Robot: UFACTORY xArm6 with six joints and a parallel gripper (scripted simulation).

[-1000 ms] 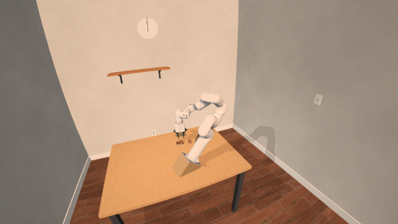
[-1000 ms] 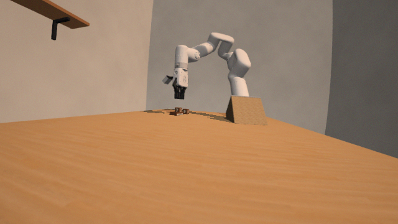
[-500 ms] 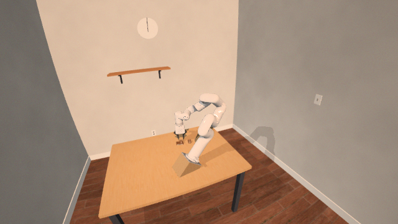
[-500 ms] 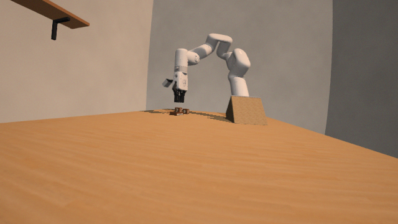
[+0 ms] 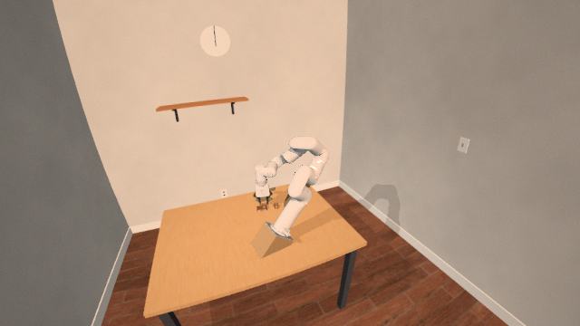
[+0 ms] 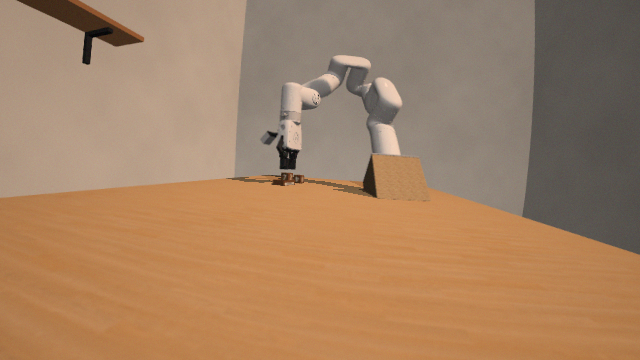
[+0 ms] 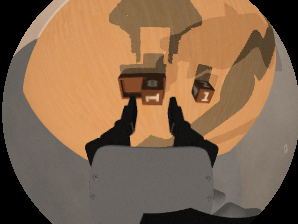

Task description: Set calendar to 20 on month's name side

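Now: hand 1 cm short of the brown tray, 2 cm to the right of it and 6 cm above it.
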